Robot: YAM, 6 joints.
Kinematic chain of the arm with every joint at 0, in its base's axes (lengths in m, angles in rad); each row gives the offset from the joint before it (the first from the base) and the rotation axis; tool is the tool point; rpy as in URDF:
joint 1: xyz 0 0 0.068 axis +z
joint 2: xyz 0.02 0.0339 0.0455 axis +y
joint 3: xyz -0.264 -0.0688 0 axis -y
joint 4: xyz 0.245 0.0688 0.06 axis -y
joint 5: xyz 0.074 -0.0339 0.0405 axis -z
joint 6: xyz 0.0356 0 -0.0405 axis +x
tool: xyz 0 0 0 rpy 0 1.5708 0
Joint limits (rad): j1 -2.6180..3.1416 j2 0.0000..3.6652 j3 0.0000..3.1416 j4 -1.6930..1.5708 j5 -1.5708..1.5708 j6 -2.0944..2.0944
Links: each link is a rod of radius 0.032 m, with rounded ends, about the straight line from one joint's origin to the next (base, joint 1, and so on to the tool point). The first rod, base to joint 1, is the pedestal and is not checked.
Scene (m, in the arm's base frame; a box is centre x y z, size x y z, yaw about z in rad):
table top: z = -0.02
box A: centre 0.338 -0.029 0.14 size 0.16 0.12 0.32 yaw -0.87
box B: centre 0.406 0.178 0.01 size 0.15 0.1 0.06 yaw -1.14
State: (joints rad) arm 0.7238 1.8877 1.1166 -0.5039 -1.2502 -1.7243
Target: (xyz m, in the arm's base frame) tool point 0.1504 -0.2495 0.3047
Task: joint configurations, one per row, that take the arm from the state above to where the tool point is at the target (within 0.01 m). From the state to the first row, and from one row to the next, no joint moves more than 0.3 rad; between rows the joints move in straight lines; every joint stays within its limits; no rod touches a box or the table.
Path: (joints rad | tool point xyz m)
1: 0.5911 1.7262 0.8776 -0.7300 -1.0373 -1.8168 | 0.2047 0.1743 0.1380
2: 0.4585 1.5646 0.6387 -0.9561 -0.8245 -1.9094 | 0.1530 0.1047 0.1243
3: 0.3258 1.4031 0.3997 -1.1821 -0.6116 -2.0019 | 0.0870 0.0510 0.1152
4: 0.1932 1.2415 0.1607 -1.4082 -0.3987 -2.0944 | 0.0150 0.0170 0.1105
5: -0.0741 1.2770 0.3602 -1.2436 -0.5630 -2.0204 | 0.0835 0.0129 0.1217
6: -0.3414 1.3125 0.5596 -1.0789 -0.7272 -1.9464 | 0.1459 -0.0267 0.1478
7: -0.6087 1.3479 0.7591 -0.9143 -0.8915 -1.8723 | 0.1842 -0.0946 0.1887
8: -0.8760 1.3834 0.9585 -0.7496 -1.0557 -1.7983 | 0.1865 -0.1754 0.2421
9: -1.1433 1.4188 1.1580 -0.5850 -1.2200 -1.7243 | 0.1504 -0.2495 0.3047

